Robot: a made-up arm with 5 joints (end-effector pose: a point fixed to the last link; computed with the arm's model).
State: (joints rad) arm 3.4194 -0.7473 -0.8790 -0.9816 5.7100
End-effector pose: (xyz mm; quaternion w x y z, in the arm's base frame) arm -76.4 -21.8 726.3 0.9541 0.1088 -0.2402 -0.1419
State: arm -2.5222 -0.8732 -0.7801 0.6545 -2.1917
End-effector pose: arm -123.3 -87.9 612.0 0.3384 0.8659 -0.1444 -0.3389
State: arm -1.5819 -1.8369 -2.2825 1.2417 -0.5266
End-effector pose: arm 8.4 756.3 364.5 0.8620 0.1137 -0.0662 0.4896
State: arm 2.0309 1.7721 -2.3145 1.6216 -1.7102
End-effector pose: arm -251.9 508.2 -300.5 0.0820 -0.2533 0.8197 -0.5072
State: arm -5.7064 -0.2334 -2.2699 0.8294 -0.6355
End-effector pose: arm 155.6 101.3 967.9 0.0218 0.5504 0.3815 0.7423
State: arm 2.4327 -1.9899 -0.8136 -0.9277 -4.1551
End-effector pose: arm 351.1 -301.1 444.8 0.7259 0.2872 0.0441 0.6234
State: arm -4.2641 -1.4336 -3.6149 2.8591 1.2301
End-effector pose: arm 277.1 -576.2 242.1 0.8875 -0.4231 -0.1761 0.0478
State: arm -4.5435 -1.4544 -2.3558 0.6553 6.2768
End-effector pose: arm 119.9 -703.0 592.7 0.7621 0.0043 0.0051 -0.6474
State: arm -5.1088 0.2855 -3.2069 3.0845 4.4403
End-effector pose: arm 91.3 218.1 788.9 0.0267 -0.0619 -0.9948 0.0770
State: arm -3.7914 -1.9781 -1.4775 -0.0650 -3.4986
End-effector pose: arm 524.7 -398.7 425.7 0.4738 0.1864 -0.0275 0.8603
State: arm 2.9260 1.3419 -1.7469 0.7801 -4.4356
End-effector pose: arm -619.3 135.6 -159.6 0.1277 0.8431 0.5045 0.1358
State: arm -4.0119 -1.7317 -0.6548 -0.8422 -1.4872
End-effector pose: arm 205.1 -243.3 551.0 0.3817 -0.0132 0.0415 -0.9233
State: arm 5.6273 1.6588 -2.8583 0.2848 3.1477
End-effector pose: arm 652.6 -502.2 26.6 0.4185 0.2916 0.8485 -0.1410
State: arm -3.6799 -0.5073 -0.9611 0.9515 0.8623
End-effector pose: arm -247.7 147.9 577.1 0.2522 -0.6230 -0.7393 0.0412
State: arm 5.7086 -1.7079 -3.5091 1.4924 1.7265
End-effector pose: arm -633.1 409.9 20.4 0.5217 0.1173 -0.2624 -0.8033
